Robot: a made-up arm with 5 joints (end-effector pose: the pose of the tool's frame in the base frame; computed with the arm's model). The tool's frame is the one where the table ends. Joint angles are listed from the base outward.
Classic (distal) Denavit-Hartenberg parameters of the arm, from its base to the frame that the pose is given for. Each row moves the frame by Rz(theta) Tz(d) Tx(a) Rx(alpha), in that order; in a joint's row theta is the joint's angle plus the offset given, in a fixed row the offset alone. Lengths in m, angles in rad.
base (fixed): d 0.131  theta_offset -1.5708  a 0  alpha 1.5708
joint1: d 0.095  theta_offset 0  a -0.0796  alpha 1.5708
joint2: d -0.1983  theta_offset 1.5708  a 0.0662  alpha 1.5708
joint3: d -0.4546  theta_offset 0  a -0.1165  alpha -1.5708
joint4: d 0.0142  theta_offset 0  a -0.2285  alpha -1.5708
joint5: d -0.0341  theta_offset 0  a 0.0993  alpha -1.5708
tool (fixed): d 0.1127  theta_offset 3.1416  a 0  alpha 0
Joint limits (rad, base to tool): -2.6..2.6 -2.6..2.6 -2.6..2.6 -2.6..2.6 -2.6..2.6
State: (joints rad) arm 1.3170 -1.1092 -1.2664 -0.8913 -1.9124
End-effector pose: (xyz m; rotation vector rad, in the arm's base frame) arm -0.6504 -0.0205 -0.0887 -0.0801 0.5358 0.7486
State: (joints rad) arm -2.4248 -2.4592 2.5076 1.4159 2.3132
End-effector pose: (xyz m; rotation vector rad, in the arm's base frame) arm -0.0107 -0.1296 -0.1484 0.3093 1.8412 -1.7949
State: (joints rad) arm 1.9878 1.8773 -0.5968 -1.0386 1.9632
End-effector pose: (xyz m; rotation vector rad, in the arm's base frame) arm 0.5572 0.1846 0.4511 -0.2685 0.9701 -1.3803
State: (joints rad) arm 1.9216 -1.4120 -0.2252 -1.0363 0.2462
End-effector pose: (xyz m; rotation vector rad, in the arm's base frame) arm -0.6336 0.1275 -0.2884 -1.0247 2.5367 1.2196
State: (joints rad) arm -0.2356 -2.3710 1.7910 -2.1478 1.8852
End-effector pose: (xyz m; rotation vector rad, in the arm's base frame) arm -0.5678 -0.5652 0.1341 -0.7251 -2.0285 0.6488
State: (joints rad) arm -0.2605 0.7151 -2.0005 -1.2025 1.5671
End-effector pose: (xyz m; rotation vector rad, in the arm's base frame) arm 0.3270 0.7174 0.2356 -1.2290 -1.9563 -2.0644
